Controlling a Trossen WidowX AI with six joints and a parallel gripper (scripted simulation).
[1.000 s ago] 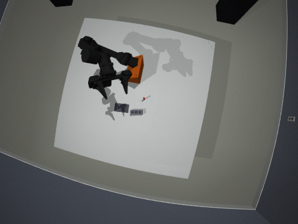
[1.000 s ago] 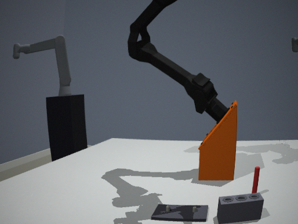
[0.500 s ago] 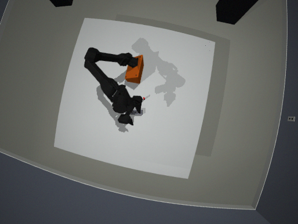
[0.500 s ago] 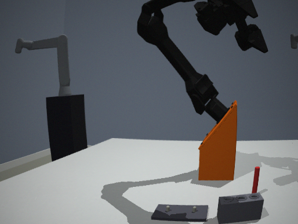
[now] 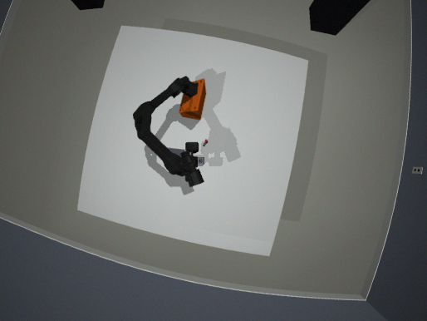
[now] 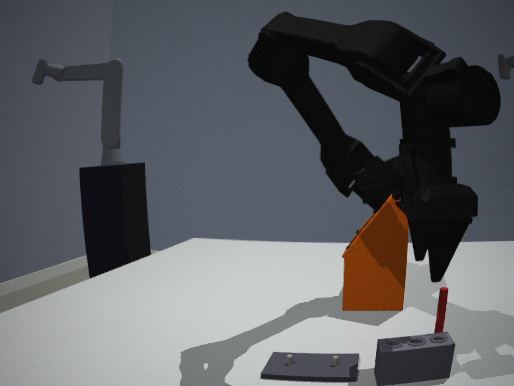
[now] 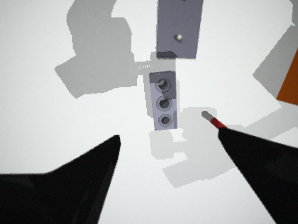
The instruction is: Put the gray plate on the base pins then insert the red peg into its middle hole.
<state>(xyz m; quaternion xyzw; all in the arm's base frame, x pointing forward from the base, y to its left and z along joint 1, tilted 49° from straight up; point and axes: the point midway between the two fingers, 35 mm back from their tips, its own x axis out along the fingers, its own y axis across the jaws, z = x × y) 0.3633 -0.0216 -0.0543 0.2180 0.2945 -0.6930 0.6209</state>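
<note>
My gripper tip is now 10 mm past the gray plate and 110 mm above it. The rest, counted from my gripper tip: red peg: 120 mm behind, 50 mm to the left, 100 mm below; then base: 30 mm behind, 130 mm to the right, 140 mm below.
</note>
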